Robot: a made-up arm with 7 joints. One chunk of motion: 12 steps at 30 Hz.
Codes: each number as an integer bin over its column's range. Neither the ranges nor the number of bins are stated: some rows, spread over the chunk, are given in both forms.
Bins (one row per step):
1: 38 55 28 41 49 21
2: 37 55 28 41 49 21
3: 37 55 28 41 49 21
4: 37 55 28 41 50 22
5: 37 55 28 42 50 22
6: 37 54 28 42 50 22
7: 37 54 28 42 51 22
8: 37 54 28 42 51 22
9: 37 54 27 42 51 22
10: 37 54 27 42 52 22
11: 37 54 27 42 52 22
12: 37 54 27 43 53 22
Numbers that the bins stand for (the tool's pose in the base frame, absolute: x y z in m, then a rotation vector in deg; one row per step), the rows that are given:
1: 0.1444 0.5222 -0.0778 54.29 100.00 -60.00
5: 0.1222 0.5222 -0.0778 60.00 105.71 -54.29
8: 0.1222 0.5000 -0.0778 60.00 111.43 -54.29
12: 0.1222 0.5000 -0.1000 65.71 122.86 -54.29
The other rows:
2: 0.1222 0.5222 -0.0778 54.29 100.00 -60.00
3: 0.1222 0.5222 -0.0778 54.29 100.00 -60.00
4: 0.1222 0.5222 -0.0778 54.29 105.71 -54.29
6: 0.1222 0.5000 -0.0778 60.00 105.71 -54.29
7: 0.1222 0.5000 -0.0778 60.00 111.43 -54.29
9: 0.1222 0.5000 -0.1000 60.00 111.43 -54.29
10: 0.1222 0.5000 -0.1000 60.00 117.14 -54.29
11: 0.1222 0.5000 -0.1000 60.00 117.14 -54.29

